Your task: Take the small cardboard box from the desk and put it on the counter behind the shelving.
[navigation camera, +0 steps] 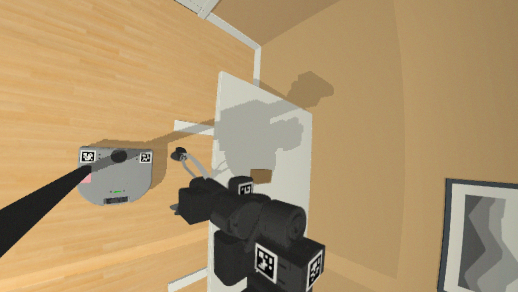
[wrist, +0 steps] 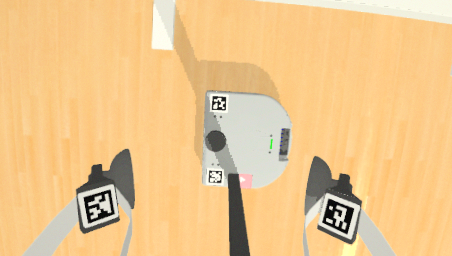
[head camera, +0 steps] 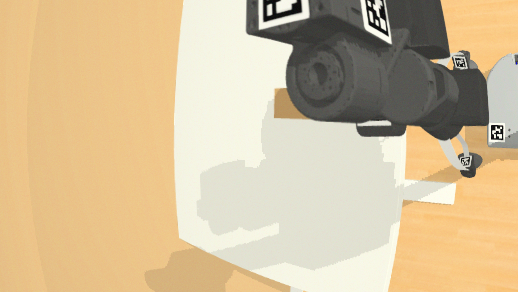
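Pixels of known places: gripper, fingertip midpoint: (navigation camera: 176, 179) (wrist: 221, 173); robot's base, origin of the base link: (navigation camera: 119, 155) (wrist: 218, 132).
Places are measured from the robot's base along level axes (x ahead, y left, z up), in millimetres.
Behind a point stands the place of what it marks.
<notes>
The small cardboard box (head camera: 286, 104) @(x -46, y -520, z 770 mm) (navigation camera: 261, 176) @(x -45, y -486, z 770 mm) is brown and lies on the white desk (head camera: 220, 125) @(x -10, y -794, z 720 mm) (navigation camera: 297, 165) @(x -12, y -860, z 721 mm). In the head view the wrist hides part of the box. My gripper (head camera: 466, 112) @(x -23, y -123, z 817 mm) (navigation camera: 177, 181) @(x -23, y -123, z 817 mm) (wrist: 221, 173) @(x -23, y -123, z 817 mm) is open, its two fingers far apart with nothing between them. It points back towards my base, off the desk's near long edge and over the floor side. The wrist and arm are above the desk. The box does not show in the wrist view. The counter and the shelving do not show in these views.
My grey base (head camera: 505, 100) @(x -105, y -96, z 160 mm) (navigation camera: 115, 182) @(x -138, y 11, z 160 mm) (wrist: 257, 125) @(x -137, y -63, z 160 mm) stands on the wood floor beside the desk. A white desk foot (head camera: 432, 193) (navigation camera: 192, 127) (wrist: 163, 30) juts out at floor level. A tan wall (head camera: 100, 125) @(x -21, y -1091, z 984 mm) (navigation camera: 360, 150) @(x 97, y -1093, z 1031 mm) runs along the desk's far side, with a framed picture (navigation camera: 480, 225) @(x -222, y -1067, z 1535 mm).
</notes>
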